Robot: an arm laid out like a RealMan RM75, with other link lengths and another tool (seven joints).
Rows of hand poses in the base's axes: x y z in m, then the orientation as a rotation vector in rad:
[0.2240 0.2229 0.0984 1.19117 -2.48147 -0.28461]
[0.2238 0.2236 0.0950 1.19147 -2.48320 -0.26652]
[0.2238 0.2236 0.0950 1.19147 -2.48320 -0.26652]
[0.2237 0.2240 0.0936 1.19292 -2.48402 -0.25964]
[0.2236 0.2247 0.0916 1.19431 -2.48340 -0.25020]
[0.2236 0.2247 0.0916 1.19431 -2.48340 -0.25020]
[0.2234 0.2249 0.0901 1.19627 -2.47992 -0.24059]
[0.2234 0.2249 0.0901 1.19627 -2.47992 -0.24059]
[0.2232 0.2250 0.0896 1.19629 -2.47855 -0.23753]
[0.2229 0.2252 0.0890 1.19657 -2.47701 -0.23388]
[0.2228 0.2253 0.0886 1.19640 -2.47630 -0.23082]
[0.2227 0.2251 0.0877 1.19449 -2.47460 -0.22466]
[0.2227 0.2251 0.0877 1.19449 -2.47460 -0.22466]
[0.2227 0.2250 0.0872 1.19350 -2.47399 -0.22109]
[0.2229 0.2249 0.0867 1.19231 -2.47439 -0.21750]
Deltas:
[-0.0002 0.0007 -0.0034 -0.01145 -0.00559 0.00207]
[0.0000 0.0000 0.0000 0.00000 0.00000 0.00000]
[-0.0001 0.0004 -0.0014 -0.00391 -0.00282 0.00151]
[-0.0001 0.0007 -0.0020 -0.00600 -0.00220 0.00237]
[0.0000 0.0000 0.0000 0.00000 0.00000 0.00000]
[-0.0002 0.0002 -0.0015 -0.00672 -0.00012 0.00379]
[0.0000 0.0000 0.0000 0.00000 0.00000 0.00000]
[-0.0002 0.0001 -0.0005 -0.00239 0.00041 0.00095]
[-0.0003 0.0002 -0.0006 -0.00275 0.00031 0.00125]
[-0.0001 0.0001 -0.0004 -0.00226 -0.00007 0.00059]
[-0.0001 -0.0002 -0.0009 -0.00510 0.00070 0.00036]
[0.0000 0.0000 0.0000 0.00000 0.00000 0.00000]
[0.0000 -0.0001 -0.0005 -0.00281 0.00004 0.00014]
[0.0002 -0.0001 -0.0005 -0.00260 -0.00073 -0.00035]

